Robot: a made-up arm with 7 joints.
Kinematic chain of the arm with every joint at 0, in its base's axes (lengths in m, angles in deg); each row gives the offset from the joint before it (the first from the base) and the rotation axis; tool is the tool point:
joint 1: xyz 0 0.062 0 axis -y
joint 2: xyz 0 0.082 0 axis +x
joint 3: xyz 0 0 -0.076 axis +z
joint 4: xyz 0 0 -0.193 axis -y
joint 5: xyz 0 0 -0.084 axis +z
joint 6: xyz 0 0 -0.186 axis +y
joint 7: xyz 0 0 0 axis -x
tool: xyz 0 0 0
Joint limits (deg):
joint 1: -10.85..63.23
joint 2: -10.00..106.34
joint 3: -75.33..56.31
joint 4: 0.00..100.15
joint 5: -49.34..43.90
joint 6: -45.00..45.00
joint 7: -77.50..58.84
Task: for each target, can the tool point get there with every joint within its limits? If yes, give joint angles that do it. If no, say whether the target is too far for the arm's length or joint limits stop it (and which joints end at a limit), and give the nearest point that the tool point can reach.
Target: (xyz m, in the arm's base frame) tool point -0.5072 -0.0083 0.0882
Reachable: no: joint limits stop it (at a limit: joint 1, joint 2, joint 3, joint 4) | nearest point -0.1787 0.2943 0.2553 | short by 0.477 m
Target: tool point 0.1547 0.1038 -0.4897
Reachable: yes | joints 2.06 2.95 -25.61 34.24 -7.36 23.55 3.76
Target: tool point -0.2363 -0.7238 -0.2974
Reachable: no: too far | nearest point 0.0087 -0.1627 -0.3034 | short by 0.612 m
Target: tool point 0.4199 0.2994 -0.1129
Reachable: yes | joints 49.15 1.47 37.52 62.11 -21.52 -35.84 -21.43
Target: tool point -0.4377 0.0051 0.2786
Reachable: no: joint limits stop it (at a limit: joint 1, joint 2, joint 3, joint 4) | nearest point -0.1787 0.2943 0.2553 | short by 0.389 m
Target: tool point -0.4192 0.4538 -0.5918
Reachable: no: too far | nearest point -0.0918 0.3730 -0.4792 | short by 0.355 m
